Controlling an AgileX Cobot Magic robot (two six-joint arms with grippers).
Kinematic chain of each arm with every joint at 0, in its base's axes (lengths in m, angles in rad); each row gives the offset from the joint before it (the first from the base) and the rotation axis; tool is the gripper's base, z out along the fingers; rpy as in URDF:
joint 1: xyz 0 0 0.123 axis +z
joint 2: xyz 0 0 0 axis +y
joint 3: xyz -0.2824 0 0.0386 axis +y
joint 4: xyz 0.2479 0 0.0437 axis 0.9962 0 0.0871
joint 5: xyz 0 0 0 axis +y
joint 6: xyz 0.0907 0 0.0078 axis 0.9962 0 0.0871
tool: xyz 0 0 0 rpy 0 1.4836 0
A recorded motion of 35 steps. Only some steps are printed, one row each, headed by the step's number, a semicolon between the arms.
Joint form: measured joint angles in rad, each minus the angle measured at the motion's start. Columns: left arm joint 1, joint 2, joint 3, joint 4, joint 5, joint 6; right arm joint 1, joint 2, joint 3, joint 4, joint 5, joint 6.
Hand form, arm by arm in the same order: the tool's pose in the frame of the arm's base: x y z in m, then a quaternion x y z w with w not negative. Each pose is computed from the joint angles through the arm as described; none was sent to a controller.
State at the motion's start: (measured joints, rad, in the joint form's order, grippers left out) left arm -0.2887 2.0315 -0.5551 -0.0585 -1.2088 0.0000; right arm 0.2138 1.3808 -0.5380 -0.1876 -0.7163 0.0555
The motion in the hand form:
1: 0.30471 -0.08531 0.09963 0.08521 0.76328 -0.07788 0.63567; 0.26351 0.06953 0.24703 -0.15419 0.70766 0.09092 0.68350
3: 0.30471 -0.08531 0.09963 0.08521 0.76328 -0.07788 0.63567; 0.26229 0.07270 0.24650 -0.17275 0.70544 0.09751 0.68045
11: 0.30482 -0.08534 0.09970 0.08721 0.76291 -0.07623 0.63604; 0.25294 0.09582 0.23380 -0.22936 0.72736 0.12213 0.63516
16: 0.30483 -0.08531 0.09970 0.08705 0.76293 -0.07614 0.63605; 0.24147 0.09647 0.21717 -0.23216 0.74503 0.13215 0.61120
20: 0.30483 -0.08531 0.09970 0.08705 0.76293 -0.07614 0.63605; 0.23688 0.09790 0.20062 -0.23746 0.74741 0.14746 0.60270
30: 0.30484 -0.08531 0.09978 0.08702 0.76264 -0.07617 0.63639; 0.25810 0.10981 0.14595 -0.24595 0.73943 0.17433 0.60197
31: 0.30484 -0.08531 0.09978 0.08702 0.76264 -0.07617 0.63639; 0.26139 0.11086 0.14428 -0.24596 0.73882 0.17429 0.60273
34: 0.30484 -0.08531 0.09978 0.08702 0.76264 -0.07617 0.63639; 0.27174 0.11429 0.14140 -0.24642 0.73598 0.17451 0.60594
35: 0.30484 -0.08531 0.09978 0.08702 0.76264 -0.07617 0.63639; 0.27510 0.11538 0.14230 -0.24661 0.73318 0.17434 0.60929
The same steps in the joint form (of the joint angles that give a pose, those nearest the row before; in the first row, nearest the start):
1: 0.0000 0.0000 0.0000 0.0000 0.0000 0.0000; 0.0000 0.0000 0.0000 -0.0155 0.0000 0.0097
3: 0.0000 0.0000 0.0000 0.0000 0.0000 0.0000; 0.0009 0.0000 0.0000 -0.0692 0.0000 0.0329
11: 0.0000 0.0000 -0.0004 0.0000 0.0000 0.0053; 0.0828 0.0073 0.0076 -0.1492 0.0857 0.0717
16: 0.0000 0.0000 -0.0005 -0.0004 0.0000 0.0053; 0.0971 0.0097 0.0667 -0.1521 0.0806 0.0873
20: 0.0000 0.0000 -0.0005 -0.0004 0.0000 0.0053; 0.0971 0.0546 0.1105 -0.1682 0.0022 0.0952
30: 0.0000 0.0000 -0.0004 -0.0004 -0.0009 0.0053; 0.0971 0.3693 0.0992 -0.1478 -0.3082 0.0200
31: 0.0000 0.0000 -0.0004 -0.0004 -0.0009 0.0053; 0.0971 0.3851 0.0872 -0.1467 -0.3136 0.0178
34: 0.0000 0.0000 -0.0004 -0.0004 -0.0009 0.0053; 0.0971 0.4239 0.0467 -0.1467 -0.3200 0.0153
35: 0.0000 0.0000 -0.0004 -0.0004 -0.0009 0.0053; 0.0971 0.4300 0.0329 -0.1467 -0.3209 0.0145

